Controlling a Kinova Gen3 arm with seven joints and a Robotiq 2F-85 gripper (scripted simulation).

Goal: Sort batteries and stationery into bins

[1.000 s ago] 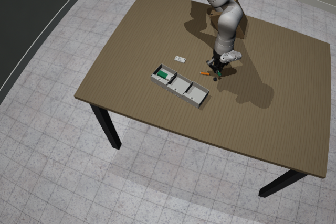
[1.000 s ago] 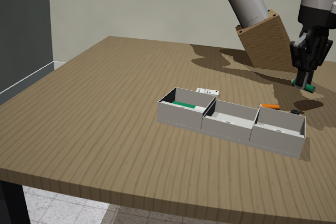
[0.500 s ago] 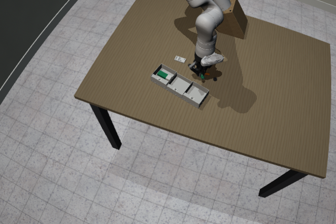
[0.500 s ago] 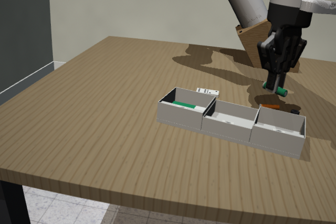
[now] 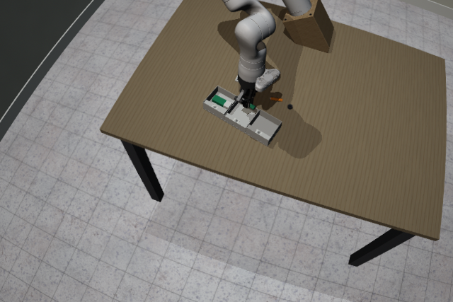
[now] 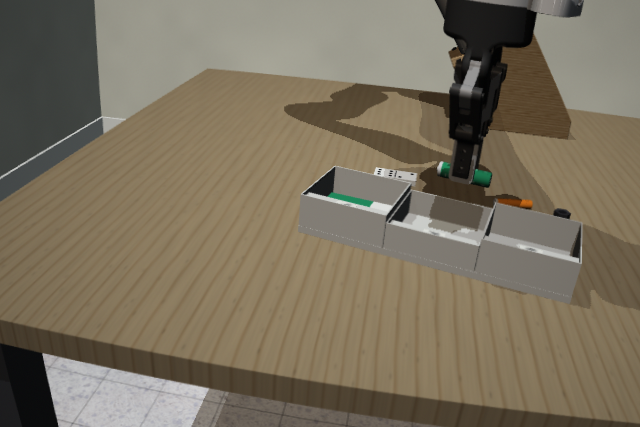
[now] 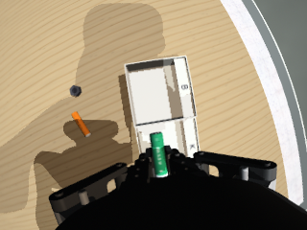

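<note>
My gripper is now 1 cm short of the three joined grey bins, 1 cm to the left of it and 7 cm above it. The rest, counted from my hand: eraser: 1 cm behind, 9 cm to the right, 7 cm below; green battery: 2 cm below; orange battery: 10 cm behind, 7 cm to the left, 8 cm below.
</note>
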